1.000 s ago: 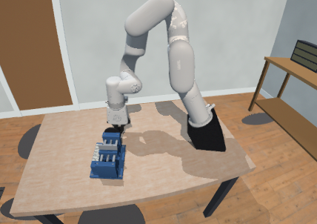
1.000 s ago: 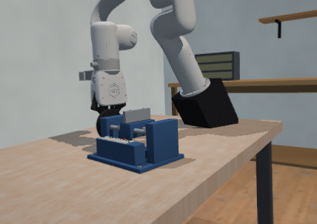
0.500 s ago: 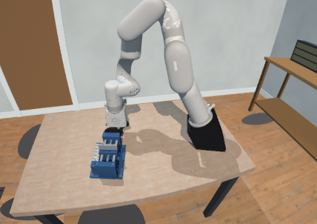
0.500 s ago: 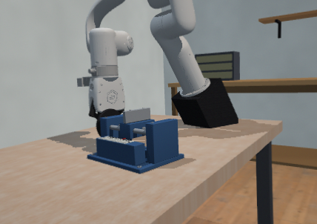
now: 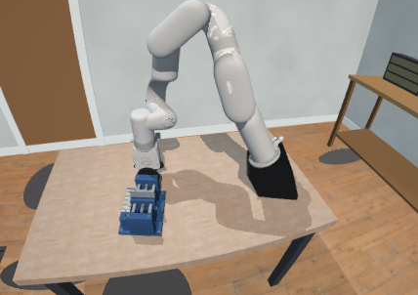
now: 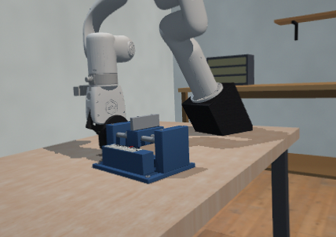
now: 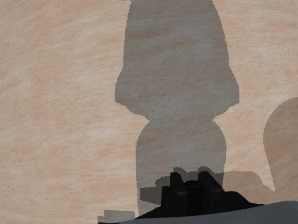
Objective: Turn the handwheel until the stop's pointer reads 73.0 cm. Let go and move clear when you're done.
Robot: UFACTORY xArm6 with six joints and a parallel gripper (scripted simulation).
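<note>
Now: the black handwheel 1 cm ahead of my hand, 2 cm to the left of it and 1 cm above it. Round my hand: grey stop block (8 cm ahead, 13 cm to the left, 4 cm above).
</note>
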